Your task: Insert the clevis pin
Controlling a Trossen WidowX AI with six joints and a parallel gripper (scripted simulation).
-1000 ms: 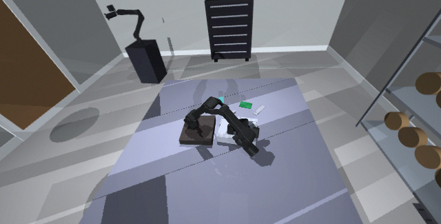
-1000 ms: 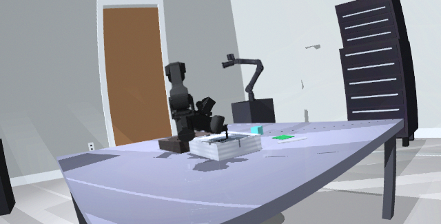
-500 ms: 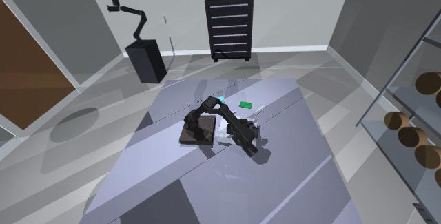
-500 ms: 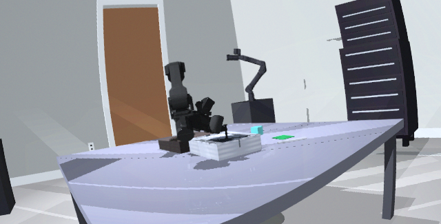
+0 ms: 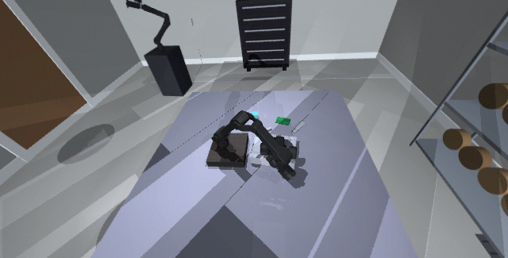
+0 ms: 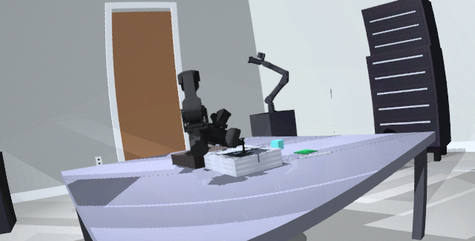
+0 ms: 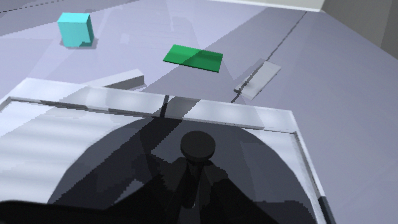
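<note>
Now: gripper tip 50 mm above the steel tray and 30 mm past it. Round my gripper tip: disc: 30 mm below; pale flat bar: 240 mm to the left, 110 mm ahead, 90 mm below; clevis pin: 10 mm below.
</note>
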